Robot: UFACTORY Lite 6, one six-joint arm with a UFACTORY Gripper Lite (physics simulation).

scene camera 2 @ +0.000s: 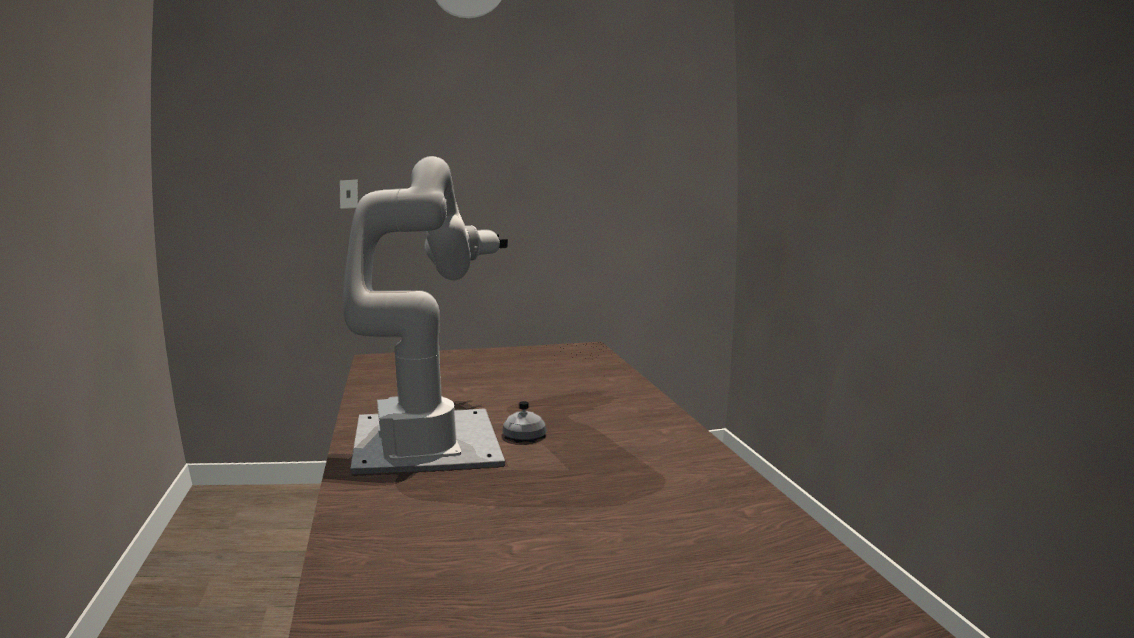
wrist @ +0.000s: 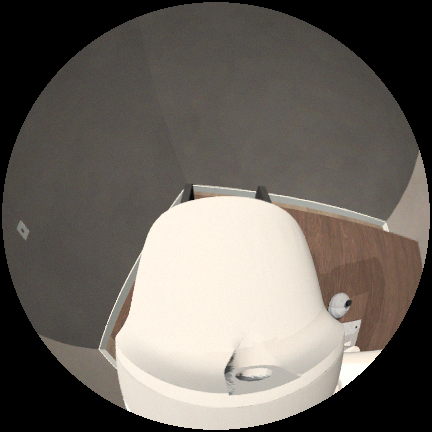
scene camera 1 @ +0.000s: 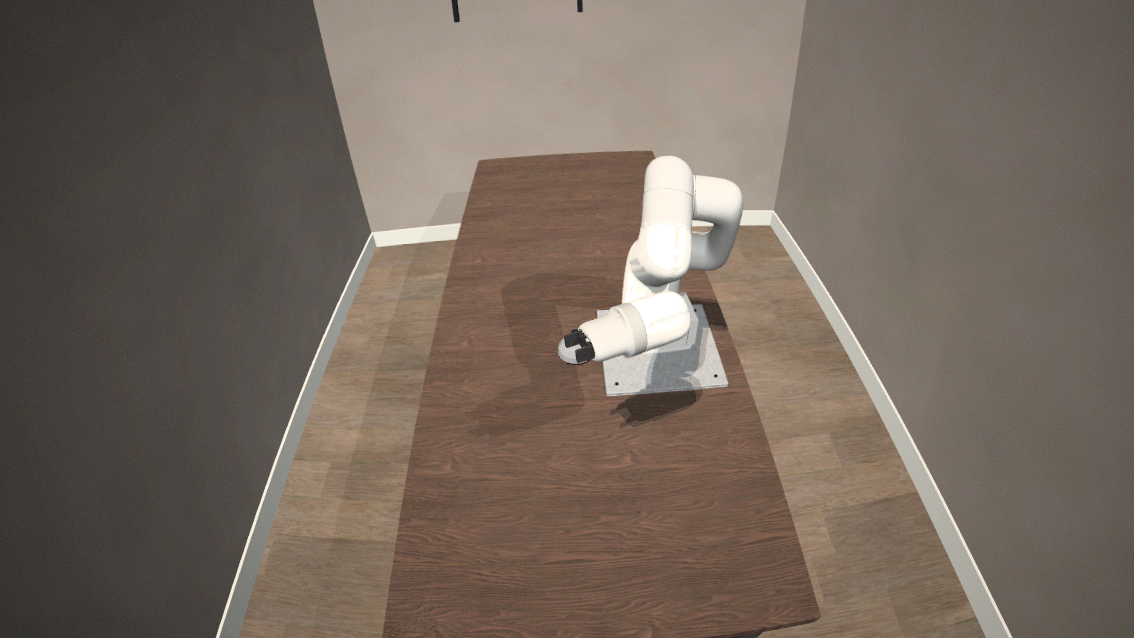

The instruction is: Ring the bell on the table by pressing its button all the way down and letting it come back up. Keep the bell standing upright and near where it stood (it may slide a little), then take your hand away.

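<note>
A silver dome bell stands upright on the brown table, beside the robot's base plate. Its black button stands up above the dome. In scene camera 1 the gripper covers part of the bell and hides the button. My gripper is open and empty, its two black fingers apart. Scene camera 2 shows it high above the table and the bell, pointing sideways rather than down, touching nothing.
The light grey base plate under the arm lies close to the bell. The arm rises from it and bends over the table. Walls surround the table, and a small switch plate is on one wall.
</note>
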